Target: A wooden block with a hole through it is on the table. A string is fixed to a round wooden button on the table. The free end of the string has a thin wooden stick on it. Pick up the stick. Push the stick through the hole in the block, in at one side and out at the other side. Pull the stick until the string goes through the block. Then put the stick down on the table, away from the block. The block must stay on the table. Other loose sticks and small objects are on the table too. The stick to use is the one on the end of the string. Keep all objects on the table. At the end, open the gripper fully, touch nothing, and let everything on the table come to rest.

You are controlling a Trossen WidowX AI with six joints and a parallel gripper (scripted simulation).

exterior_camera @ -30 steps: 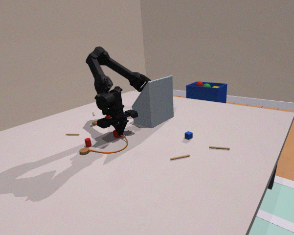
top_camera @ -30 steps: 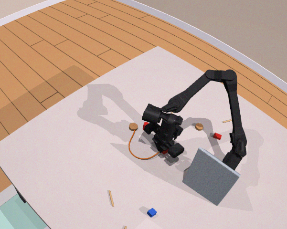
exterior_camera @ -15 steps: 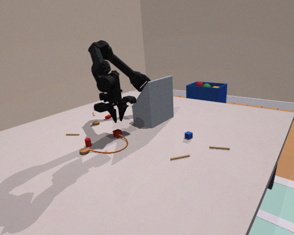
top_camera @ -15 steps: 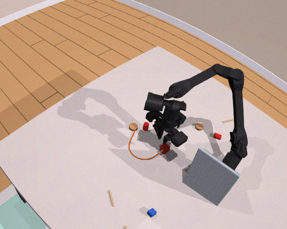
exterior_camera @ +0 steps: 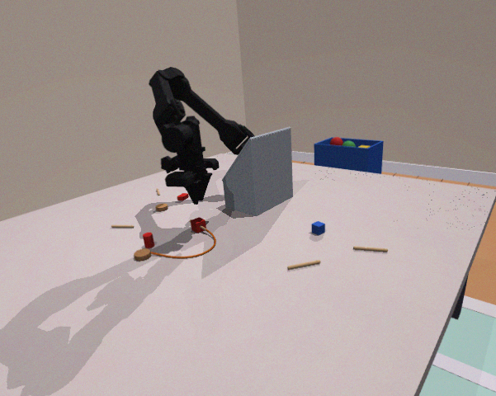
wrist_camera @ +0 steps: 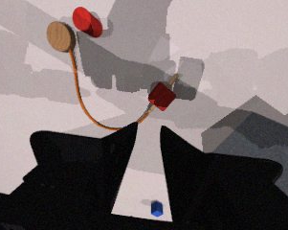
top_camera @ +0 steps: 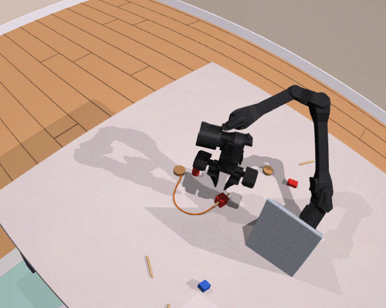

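Right now my gripper tip is 80 mm above the thin wooden stick and 10 mm to the left of it. Also, from my gripper tip: flat red piece 280 mm to the right, 140 mm behind, 80 mm below; then red cylinder 130 mm ahead, 70 mm below, 60 mm to the right; then blue cube 260 mm to the left, 180 mm behind, 80 mm below.
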